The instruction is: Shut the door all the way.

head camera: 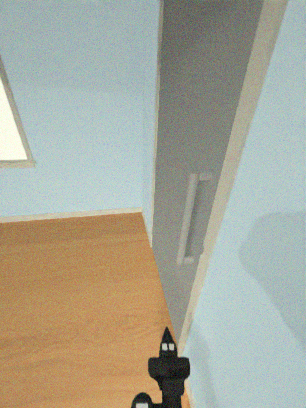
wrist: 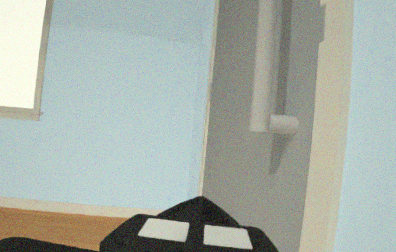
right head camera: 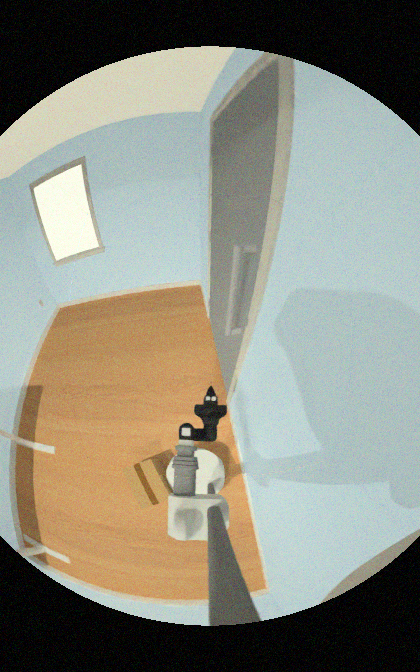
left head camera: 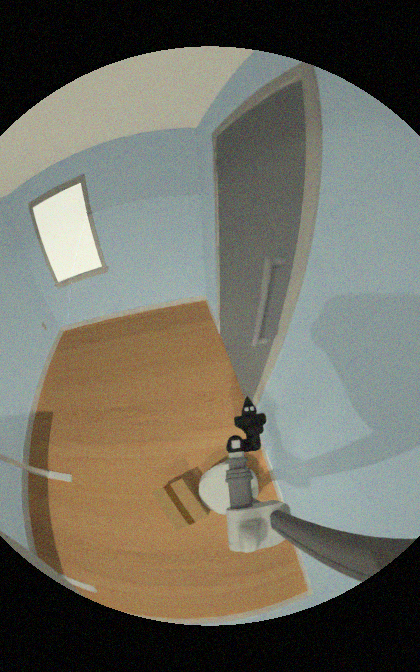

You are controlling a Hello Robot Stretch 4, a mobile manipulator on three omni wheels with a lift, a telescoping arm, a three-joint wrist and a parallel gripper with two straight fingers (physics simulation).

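Pixels of known places: gripper, between the fingertips: (head camera: 166, 328) (wrist: 199, 214) (right head camera: 210, 385) (left head camera: 245, 396); robot's base, origin of its link: (right head camera: 196, 473) (left head camera: 227, 486).
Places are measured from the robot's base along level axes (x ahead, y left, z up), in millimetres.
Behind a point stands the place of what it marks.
Note:
The grey door (head camera: 200, 100) {y -205, x 918, z 1514 mm} (left head camera: 260, 200) {y -200, x 946, z 1491 mm} (right head camera: 240, 190) {y -200, x 947, z 1468 mm} (wrist: 235, 100) {y -168, x 1136, z 906 mm} stands within its beige frame (head camera: 238, 140) {y -246, x 600, z 1429 mm} (left head camera: 312, 150) {y -244, x 610, z 1693 mm} (right head camera: 284, 125) {y -246, x 602, z 1701 mm} (wrist: 331, 125) {y -246, x 600, z 824 mm} and looks about flush with it; a small remaining gap cannot be ruled out. Its pale upright bar handle (head camera: 187, 220) {y -172, x 699, z 1084 mm} (left head camera: 263, 300) {y -173, x 699, z 1099 mm} (right head camera: 233, 290) {y -174, x 699, z 1094 mm} (wrist: 262, 65) {y -168, x 700, z 919 mm} is near the right-hand jamb. My black gripper (head camera: 167, 336) (left head camera: 248, 401) {y -88, x 445, z 749 mm} (right head camera: 211, 390) {y -88, x 445, z 749 mm} (wrist: 199, 214) {y -88, x 445, z 749 mm} is shut and empty, its tips together. In the head view it shows below the handle, by the foot of the right jamb. It does not hold the handle.
A light blue wall (head camera: 270, 165) {y -279, x 486, z 1400 mm} (left head camera: 365, 215) {y -290, x 423, z 1533 mm} with a shadow on it runs right of the door. Wooden floor (head camera: 75, 300) {y 595, x 1012, z -27 mm} (left head camera: 140, 380) {y 796, x 1037, z -26 mm} lies left. A bright window (left head camera: 67, 235) {y 1721, x 2125, z 1387 mm} (right head camera: 65, 215) {y 1736, x 2123, z 1394 mm} is in the far wall. A brown box-like shape (left head camera: 187, 495) {y 264, x -33, z 251 mm} shows beside my white base.

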